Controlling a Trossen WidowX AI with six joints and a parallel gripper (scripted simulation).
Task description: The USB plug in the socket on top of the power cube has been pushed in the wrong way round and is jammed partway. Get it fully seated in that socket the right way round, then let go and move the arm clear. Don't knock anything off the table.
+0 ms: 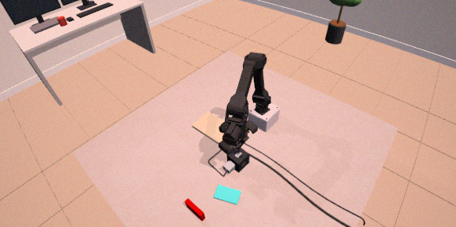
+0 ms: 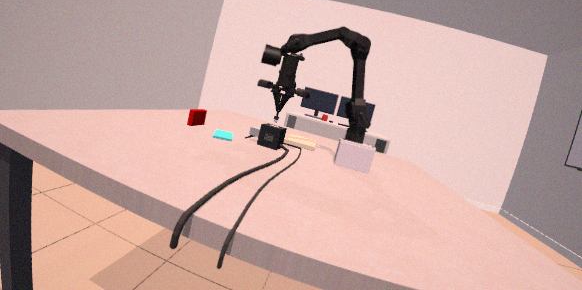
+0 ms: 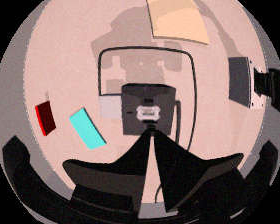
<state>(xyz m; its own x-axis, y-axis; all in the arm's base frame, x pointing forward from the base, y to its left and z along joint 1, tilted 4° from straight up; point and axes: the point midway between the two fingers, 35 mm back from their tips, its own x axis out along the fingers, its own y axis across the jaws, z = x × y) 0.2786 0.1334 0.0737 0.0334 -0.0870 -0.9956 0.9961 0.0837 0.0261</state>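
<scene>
My gripper tip is now 20 mm above the USB plug. The rest, counted from my gripper tip: cyan card 150 mm ahead, 130 mm below, 90 mm to the left; then tan sheet 260 mm to the right, 120 mm below, 40 mm behind; then red block 300 mm ahead, 100 mm below, 70 mm to the left.
</scene>
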